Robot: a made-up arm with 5 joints.
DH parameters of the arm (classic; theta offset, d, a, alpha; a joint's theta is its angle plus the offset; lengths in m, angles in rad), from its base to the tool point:
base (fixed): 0 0 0.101 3.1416
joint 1: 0 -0.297 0.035 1.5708
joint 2: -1.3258 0 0.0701 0
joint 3: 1.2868 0 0.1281 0
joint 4: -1.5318 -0.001 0 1.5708
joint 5: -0.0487 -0.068 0 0
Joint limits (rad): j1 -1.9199..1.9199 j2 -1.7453..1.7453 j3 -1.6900..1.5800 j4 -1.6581..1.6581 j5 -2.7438..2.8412
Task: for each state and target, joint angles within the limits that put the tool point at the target. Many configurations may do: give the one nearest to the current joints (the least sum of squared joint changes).
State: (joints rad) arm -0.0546 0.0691 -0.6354 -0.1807 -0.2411
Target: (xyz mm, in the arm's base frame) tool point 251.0 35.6 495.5
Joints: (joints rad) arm -0.2395 -0.6017 -0.1556 0.1057 -0.2411
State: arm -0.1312 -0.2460 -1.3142 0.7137 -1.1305
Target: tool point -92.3 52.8 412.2
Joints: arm 0.2717 -1.1582 -1.6708 0.2760 -1.1305
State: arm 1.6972 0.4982 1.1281 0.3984 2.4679
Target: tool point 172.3 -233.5 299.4
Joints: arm 1.2703 0.1019 0.2338 0.0577 2.4679
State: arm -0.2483 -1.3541 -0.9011 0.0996 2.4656
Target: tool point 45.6 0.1 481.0
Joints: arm 0.0199 -1.6974 -0.2677 0.9010 2.4656
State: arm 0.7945 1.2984 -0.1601 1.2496 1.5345
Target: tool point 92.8 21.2 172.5
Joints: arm 1.2457 1.7299 0.3375 1.3419 1.5345
